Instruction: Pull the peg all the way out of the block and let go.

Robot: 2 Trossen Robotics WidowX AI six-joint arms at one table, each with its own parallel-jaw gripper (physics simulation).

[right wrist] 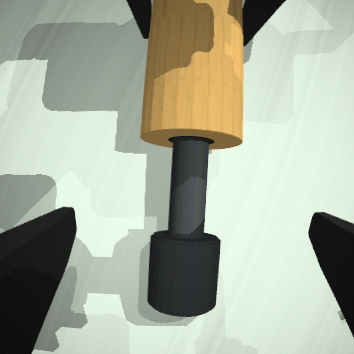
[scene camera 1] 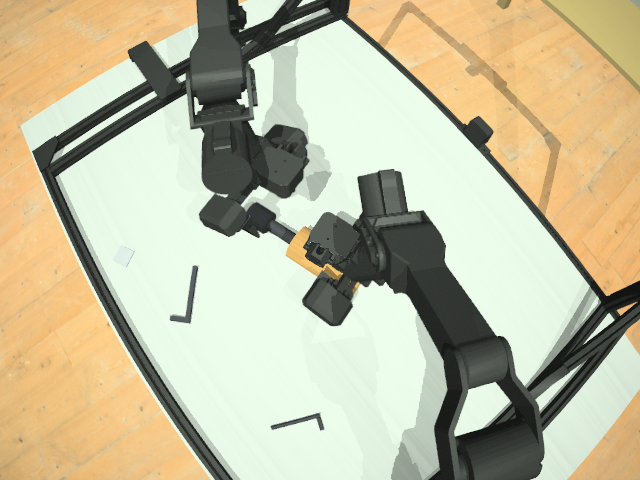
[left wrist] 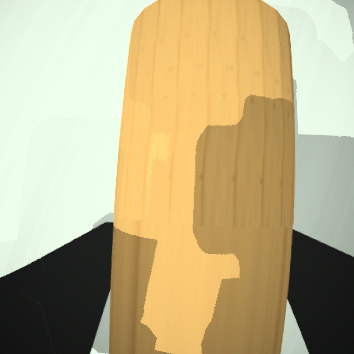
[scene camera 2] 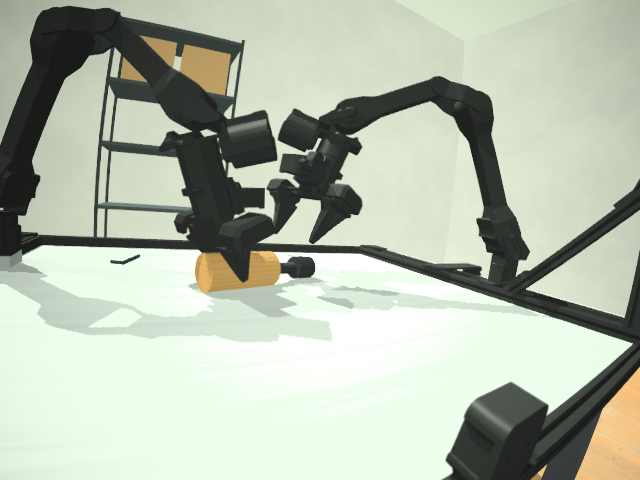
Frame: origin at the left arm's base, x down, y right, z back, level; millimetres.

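Seen in the pictures: left gripper, fingertip midpoint: (right wrist: 194, 37) (scene camera 1: 331, 266) (left wrist: 197, 237) (scene camera 2: 233, 276); right gripper, fingertip midpoint: (right wrist: 196, 222) (scene camera 1: 275, 213) (scene camera 2: 291, 237); right arm's base, origin of the base link: (scene camera 2: 500, 284).
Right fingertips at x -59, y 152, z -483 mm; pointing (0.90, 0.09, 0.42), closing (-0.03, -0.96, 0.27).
Pixels of each thing's top centre, then the offset from my right fingertips to it. "*": a spot on its surface instead. Level surfaces: height alone.
- wooden block, middle of its top: (left wrist: 220, 222) (right wrist: 202, 12) (scene camera 1: 329, 256) (scene camera 2: 240, 251) dx +21, dy +22, dz +99 mm
- dark peg, middle of its top: (right wrist: 191, 193) (scene camera 1: 280, 227) (scene camera 2: 284, 257) dx +34, dy +1, dz +11 mm
- small pale square, surface spot: (scene camera 1: 124, 255) * dx +75, dy -229, dz -140 mm
- white table, its level: dx +78 mm
The wooden block (scene camera 1: 298, 251) (scene camera 2: 264, 268) (left wrist: 210, 75) (right wrist: 197, 95) is a round orange-brown cylinder lying on its side. My left gripper (left wrist: 197, 237) is shut on it, one finger on each side. The dark peg (scene camera 1: 280, 230) (scene camera 2: 302, 267) (right wrist: 187, 200) stands partly out of the block's end, with its shaft and thick head showing; its inner part is hidden in the block. My right gripper (scene camera 2: 293, 236) (right wrist: 196, 222) is wide open above the peg, its fingers on either side of the head and apart from it. The peg does not show in the left wrist view.
Two thin dark L-shaped pieces (scene camera 1: 191, 294) (scene camera 1: 319, 419) and a small pale square (scene camera 1: 124, 255) lie on the white table (scene camera 1: 248, 361). A dark frame (scene camera 1: 129, 356) runs along the table's edges. A shelf unit (scene camera 2: 173, 149) stands behind the table.
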